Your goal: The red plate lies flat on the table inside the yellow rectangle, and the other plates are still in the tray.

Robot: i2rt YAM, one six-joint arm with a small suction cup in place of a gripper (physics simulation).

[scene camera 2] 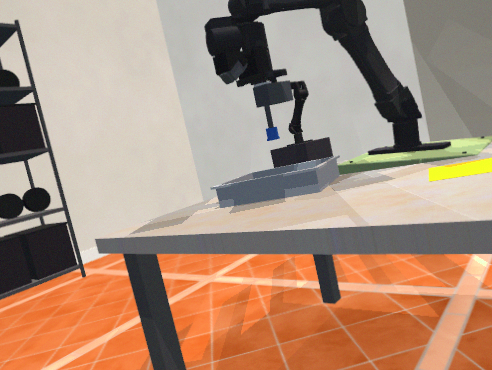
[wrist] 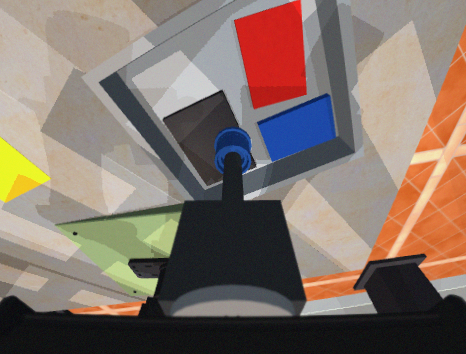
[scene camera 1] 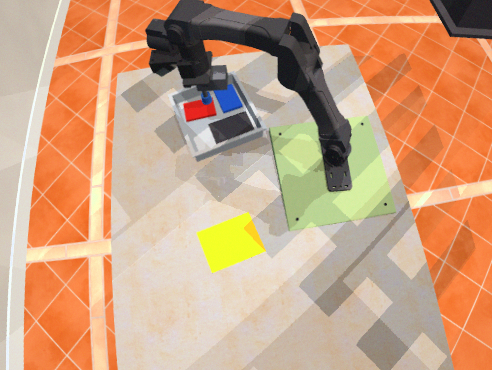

Scene:
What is my suction cup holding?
Nothing.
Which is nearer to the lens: the blue plate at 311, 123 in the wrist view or the grey tray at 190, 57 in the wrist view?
The grey tray.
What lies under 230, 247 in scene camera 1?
A yellow rectangle.

